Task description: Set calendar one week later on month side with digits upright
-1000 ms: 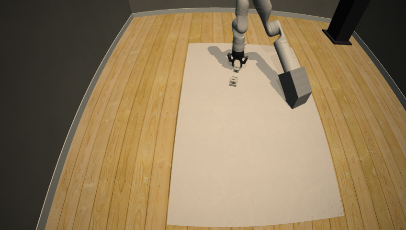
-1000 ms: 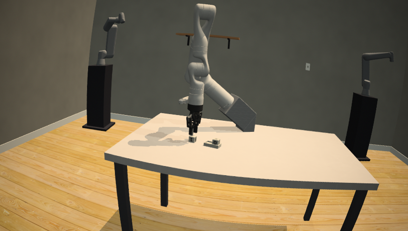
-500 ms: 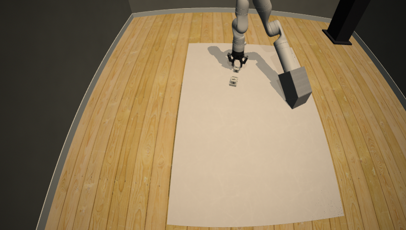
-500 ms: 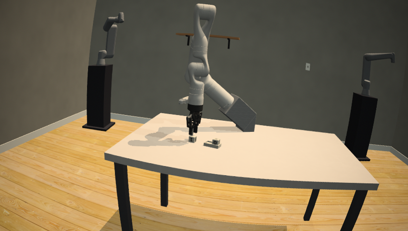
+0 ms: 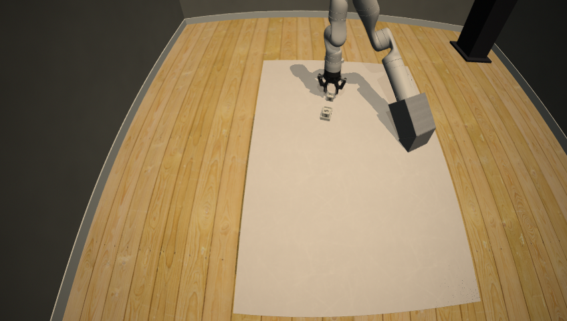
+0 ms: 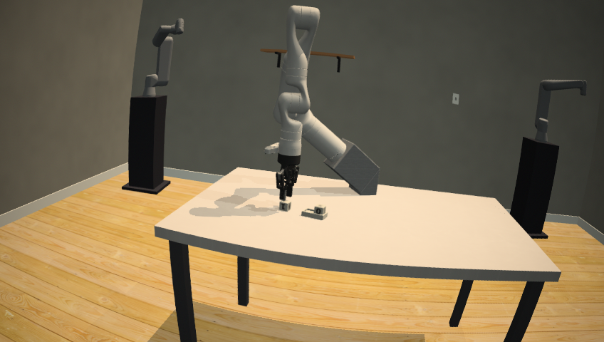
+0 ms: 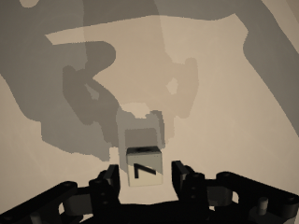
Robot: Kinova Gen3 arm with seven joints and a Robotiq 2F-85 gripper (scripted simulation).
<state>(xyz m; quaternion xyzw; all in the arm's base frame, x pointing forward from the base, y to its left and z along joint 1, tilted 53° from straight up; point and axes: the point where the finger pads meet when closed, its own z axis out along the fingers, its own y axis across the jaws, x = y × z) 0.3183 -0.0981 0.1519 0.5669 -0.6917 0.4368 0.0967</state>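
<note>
My hand is 4 cm above the white digit cube. Also, from my hand: white calendar tray: 10 cm to the left, 5 cm below, 4 cm ahead.
</note>
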